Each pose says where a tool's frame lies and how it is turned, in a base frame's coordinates. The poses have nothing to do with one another.
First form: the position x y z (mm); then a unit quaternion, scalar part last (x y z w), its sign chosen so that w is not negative.
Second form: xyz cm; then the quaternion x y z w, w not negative. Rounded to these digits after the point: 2 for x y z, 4 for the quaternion.
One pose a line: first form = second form
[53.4 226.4 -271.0 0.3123 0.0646 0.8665 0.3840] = [5.34 22.64 -27.10 0.3123 0.0646 0.8665 0.3840]
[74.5 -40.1 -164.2 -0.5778 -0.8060 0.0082 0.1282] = [7.45 -4.01 -16.42 -0.5778 -0.8060 0.0082 0.1282]
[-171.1 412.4 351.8 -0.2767 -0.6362 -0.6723 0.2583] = [-17.11 41.24 35.18 -0.2767 -0.6362 -0.6723 0.2583]
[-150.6 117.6 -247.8 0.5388 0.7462 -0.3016 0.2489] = [-15.06 11.76 -24.78 0.5388 0.7462 -0.3016 0.2489]
